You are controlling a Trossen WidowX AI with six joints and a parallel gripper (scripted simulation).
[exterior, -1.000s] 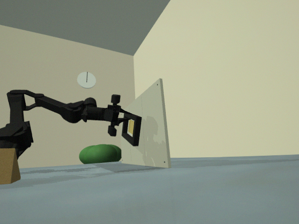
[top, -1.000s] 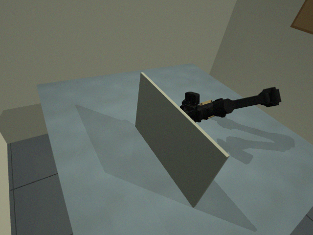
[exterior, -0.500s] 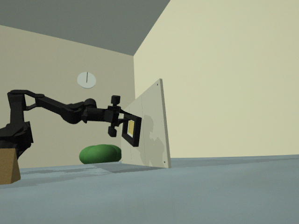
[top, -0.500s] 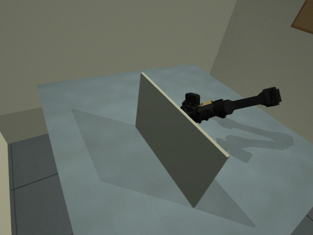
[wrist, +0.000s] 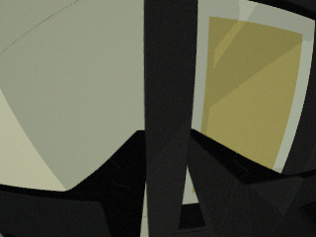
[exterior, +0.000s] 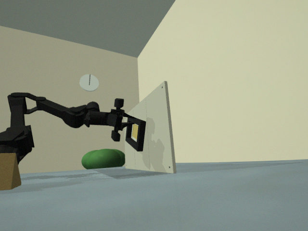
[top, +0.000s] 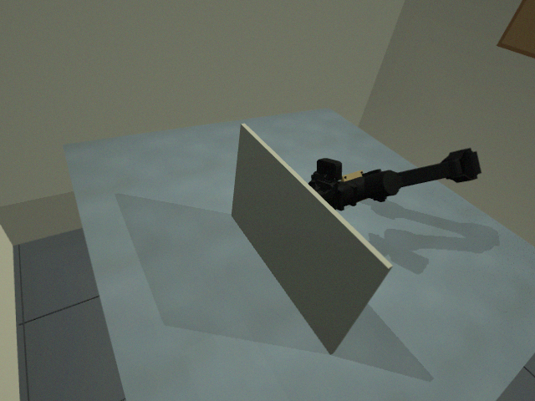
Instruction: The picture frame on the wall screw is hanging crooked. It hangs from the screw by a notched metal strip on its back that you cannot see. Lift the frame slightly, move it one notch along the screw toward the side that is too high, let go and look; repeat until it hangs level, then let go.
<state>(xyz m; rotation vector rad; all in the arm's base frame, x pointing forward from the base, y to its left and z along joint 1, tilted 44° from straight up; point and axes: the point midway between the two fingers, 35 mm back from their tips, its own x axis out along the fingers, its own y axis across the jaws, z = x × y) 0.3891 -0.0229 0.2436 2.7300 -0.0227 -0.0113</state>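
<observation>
The picture frame lies 1 cm ahead of my gripper tip, 2 cm to the left of it and 5 cm below it. From my gripper tip the other things lie so: wall panel 2 cm ahead, 7 cm below.
</observation>
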